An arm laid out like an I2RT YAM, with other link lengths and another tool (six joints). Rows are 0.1 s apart.
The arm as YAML. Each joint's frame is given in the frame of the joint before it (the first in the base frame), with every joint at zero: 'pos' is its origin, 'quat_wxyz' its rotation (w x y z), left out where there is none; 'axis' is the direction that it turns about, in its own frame. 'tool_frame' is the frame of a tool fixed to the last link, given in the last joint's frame.
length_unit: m
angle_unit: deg
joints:
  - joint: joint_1
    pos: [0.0, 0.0, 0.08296]
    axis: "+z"
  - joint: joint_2
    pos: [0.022, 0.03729, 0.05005]
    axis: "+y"
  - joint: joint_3
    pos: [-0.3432, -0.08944, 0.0]
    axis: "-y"
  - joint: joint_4
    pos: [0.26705, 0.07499, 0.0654]
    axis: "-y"
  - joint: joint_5
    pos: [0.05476, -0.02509, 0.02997]
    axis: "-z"
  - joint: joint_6
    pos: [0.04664, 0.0, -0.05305]
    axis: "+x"
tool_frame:
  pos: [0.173, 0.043, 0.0]
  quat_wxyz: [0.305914, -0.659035, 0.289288, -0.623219]
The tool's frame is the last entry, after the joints.
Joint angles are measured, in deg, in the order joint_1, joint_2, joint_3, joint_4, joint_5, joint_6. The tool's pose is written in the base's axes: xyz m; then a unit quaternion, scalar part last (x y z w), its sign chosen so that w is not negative. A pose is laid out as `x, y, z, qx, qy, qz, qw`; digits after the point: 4 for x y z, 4 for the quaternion.
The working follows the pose.
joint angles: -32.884 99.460 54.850 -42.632 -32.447 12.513
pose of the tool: 0.3433, -0.0421, 0.1126, -0.6506, 0.6963, 0.0668, 0.2956
Where each joint sits with the arm in this pose, in the base's axes (m; each line is computed from the numbers above, not from the rounded line before):
joint_1: 0.0000 0.0000 0.0830
joint_2: 0.0387 0.0194 0.1330
joint_3: 0.0375 -0.0864 0.4715
joint_4: 0.2765 -0.1515 0.3306
joint_5: 0.2902 -0.1903 0.2773
joint_6: 0.2609 -0.1415 0.2354
the tool: 0.3433 -0.0421 0.1126

